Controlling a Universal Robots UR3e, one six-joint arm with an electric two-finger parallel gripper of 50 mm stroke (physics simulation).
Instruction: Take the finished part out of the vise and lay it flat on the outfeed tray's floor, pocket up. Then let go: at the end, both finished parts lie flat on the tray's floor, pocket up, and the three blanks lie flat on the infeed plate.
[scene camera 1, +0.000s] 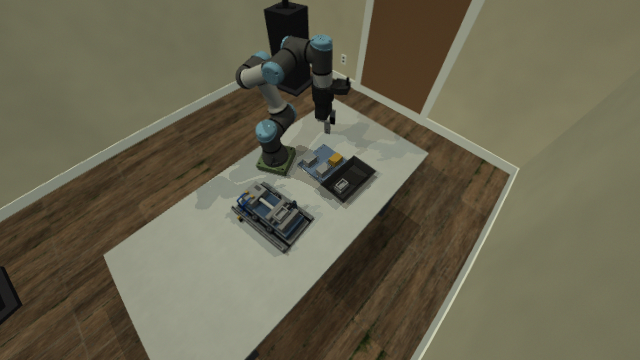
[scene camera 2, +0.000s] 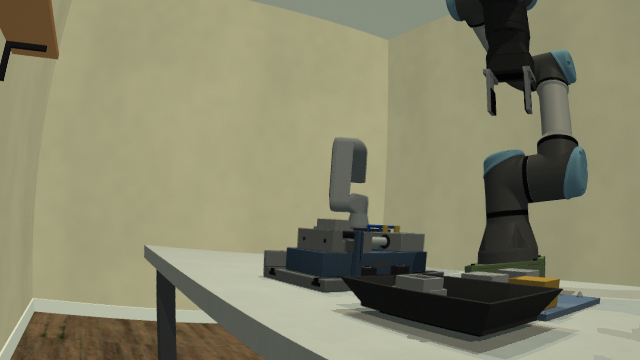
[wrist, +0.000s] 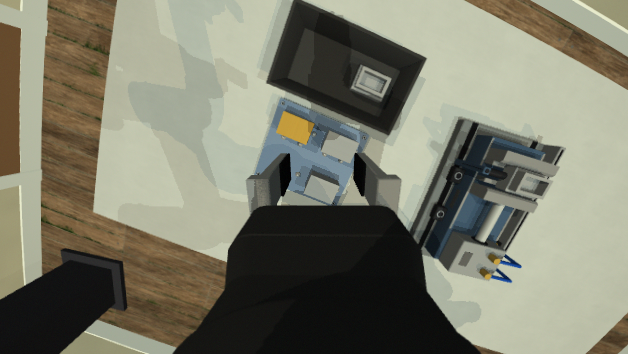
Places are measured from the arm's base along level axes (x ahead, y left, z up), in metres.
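Where they show: gripper, fingertip midpoint: (scene camera 1: 329, 128) (scene camera 2: 510, 112) (wrist: 322, 166); arm's base, origin of the base link: (scene camera 1: 275, 156) (scene camera 2: 508, 260).
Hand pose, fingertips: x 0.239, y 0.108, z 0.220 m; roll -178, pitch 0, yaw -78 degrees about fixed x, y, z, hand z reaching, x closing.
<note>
Each offset is from my fingertips to the top centre of the thing. "spot": to the spot under its first point.
A grey finished part @[0.153 m down, 0.006 m ahead, 0.349 m right] (scene camera 1: 281, 214) (wrist: 531, 184) sits pocket up between the jaws of the vise @[0.168 m down, 0.062 m back, 0.346 m right] (scene camera 1: 291, 226) (scene camera 2: 320, 262) (wrist: 462, 220). The other finished part @[0.221 m down, 0.115 m ahead, 0.066 m right] (scene camera 1: 341, 185) (scene camera 2: 419, 283) (wrist: 371, 81) lies flat, pocket up, in the black outfeed tray (scene camera 1: 371, 175) (scene camera 2: 440, 312) (wrist: 345, 112). An orange blank @[0.224 m down, 0.013 m ahead, 0.052 m left] (scene camera 1: 335, 159) (scene camera 2: 537, 284) (wrist: 295, 127) and two grey blanks @[0.223 m down, 0.005 m back, 0.037 m right] (wrist: 340, 146) @[0.223 m down, 0.094 m back, 0.020 m right] (wrist: 321, 188) lie on the blue infeed plate @[0.259 m down, 0.039 m back, 0.016 m left] (scene camera 1: 324, 150) (scene camera 2: 575, 305) (wrist: 280, 152). My gripper (scene camera 1: 330, 123) (scene camera 2: 510, 112) (wrist: 322, 166) is open and empty, pointing down high above the table, away from the vise.
The tray stands close beside the infeed plate. The vise has a tall post @[0.170 m down, 0.012 m ahead, 0.276 m right] (scene camera 2: 358, 252) and blue hoses @[spot: 0.159 m down, 0.139 m back, 0.382 m right] (wrist: 509, 261). The arm's green base (scene camera 1: 276, 167) stands near the plate and vise. A grey arm-like shape (scene camera 2: 341, 175) shows behind the vise. A black stand (scene camera 1: 287, 30) is beyond the table.
</note>
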